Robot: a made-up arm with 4 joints.
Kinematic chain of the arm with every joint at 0, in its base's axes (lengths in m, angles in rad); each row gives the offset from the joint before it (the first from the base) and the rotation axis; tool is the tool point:
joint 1: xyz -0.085 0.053 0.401 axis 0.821 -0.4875 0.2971
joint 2: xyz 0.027 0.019 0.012 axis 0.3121 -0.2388 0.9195
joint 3: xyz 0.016 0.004 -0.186 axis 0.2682 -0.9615 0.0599
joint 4: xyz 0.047 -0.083 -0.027 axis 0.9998 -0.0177 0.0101
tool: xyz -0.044 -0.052 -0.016
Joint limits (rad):
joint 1: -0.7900..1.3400
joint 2: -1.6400..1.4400
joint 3: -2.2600..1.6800
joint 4: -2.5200..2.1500
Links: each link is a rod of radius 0.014 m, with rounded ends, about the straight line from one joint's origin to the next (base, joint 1, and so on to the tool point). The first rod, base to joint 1, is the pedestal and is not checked.
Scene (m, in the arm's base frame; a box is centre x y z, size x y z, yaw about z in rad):
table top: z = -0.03
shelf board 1: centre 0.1 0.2 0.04 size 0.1 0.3 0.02 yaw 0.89
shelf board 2: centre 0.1 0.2 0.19 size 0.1 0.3 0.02 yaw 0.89
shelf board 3: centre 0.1 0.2 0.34 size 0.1 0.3 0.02 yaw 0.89
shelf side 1: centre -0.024 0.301 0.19 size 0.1 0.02 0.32 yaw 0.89
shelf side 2: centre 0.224 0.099 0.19 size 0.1 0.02 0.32 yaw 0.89
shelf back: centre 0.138 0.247 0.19 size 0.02 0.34 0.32 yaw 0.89
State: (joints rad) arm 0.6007 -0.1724 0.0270 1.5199
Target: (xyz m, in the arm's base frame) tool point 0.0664 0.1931 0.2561
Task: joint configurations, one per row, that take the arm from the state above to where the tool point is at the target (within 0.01 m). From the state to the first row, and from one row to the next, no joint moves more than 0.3 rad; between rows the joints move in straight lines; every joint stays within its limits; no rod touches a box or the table.
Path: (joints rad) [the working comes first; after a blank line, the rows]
Joints at the target: 0.8424 -0.1266 0.6749 1.8874
Straight joint move there: touches shelf board 2.

1: 0.5584 -0.2047 0.2876 1.6191
2: 0.5160 -0.2371 0.5482 1.7184
3: 0.4737 -0.2694 0.8088 1.8176
4: 0.4314 -0.3018 1.0693 1.9168
5: 0.3890 -0.3341 1.3299 2.0160
6: 0.3467 -0.3665 1.5905 2.1153
7: 0.4706 -0.3065 1.3616 2.0583
8: 0.5945 -0.2465 1.1327 2.0013
9: 0.7185 -0.1866 0.9038 1.9443
10: 0.8424 -0.1266 0.6749 1.8874

